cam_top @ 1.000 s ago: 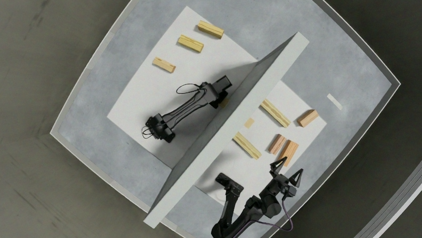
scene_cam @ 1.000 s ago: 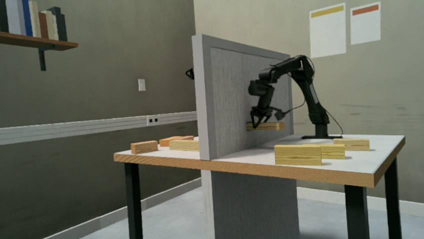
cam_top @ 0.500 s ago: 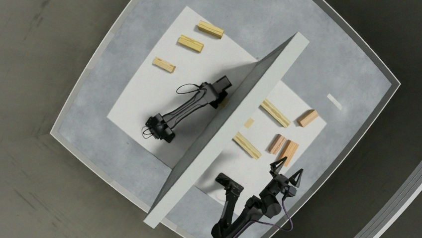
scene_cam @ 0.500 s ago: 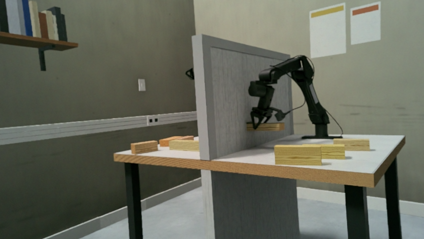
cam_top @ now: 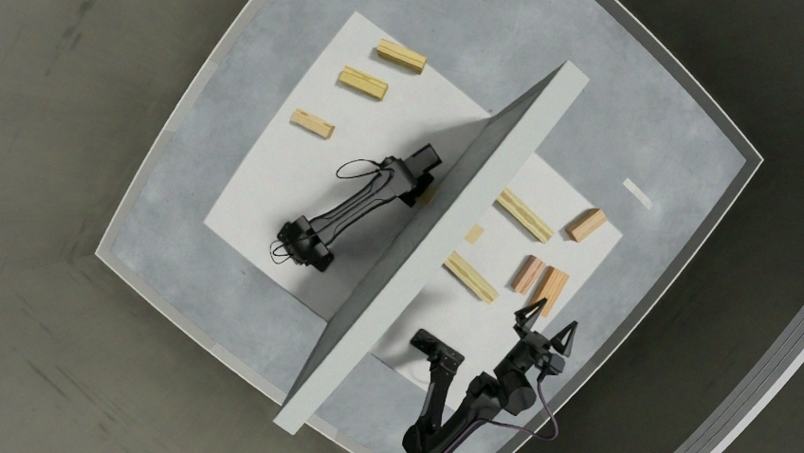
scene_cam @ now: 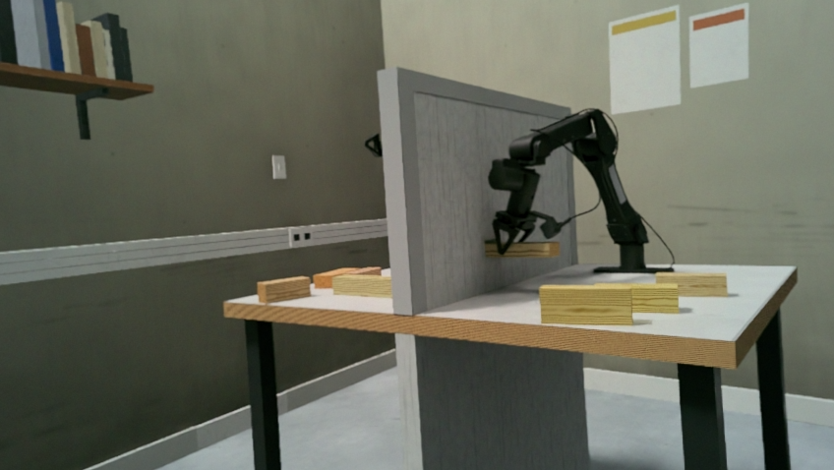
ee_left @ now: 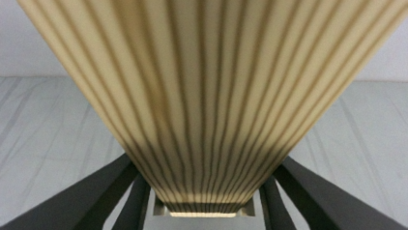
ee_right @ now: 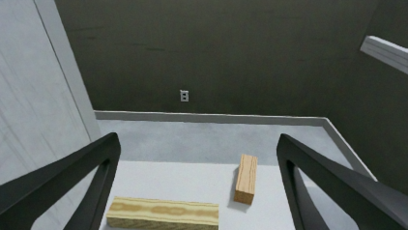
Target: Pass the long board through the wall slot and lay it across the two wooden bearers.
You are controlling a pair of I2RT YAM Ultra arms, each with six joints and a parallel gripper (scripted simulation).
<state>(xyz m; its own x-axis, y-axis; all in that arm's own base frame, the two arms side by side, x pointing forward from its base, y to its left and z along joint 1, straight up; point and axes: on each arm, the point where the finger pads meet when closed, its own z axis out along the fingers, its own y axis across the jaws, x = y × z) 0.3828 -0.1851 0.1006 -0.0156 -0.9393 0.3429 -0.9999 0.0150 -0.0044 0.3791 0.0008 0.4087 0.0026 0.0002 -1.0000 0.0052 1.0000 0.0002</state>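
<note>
Now: left hand 50 mm to the left of the long board. From my left hand the other things lie so: offcut 270 mm ahead, 510 mm to the right, 80 mm below; wooden bearer 160 mm ahead, 300 mm to the right, 80 mm below.
</note>
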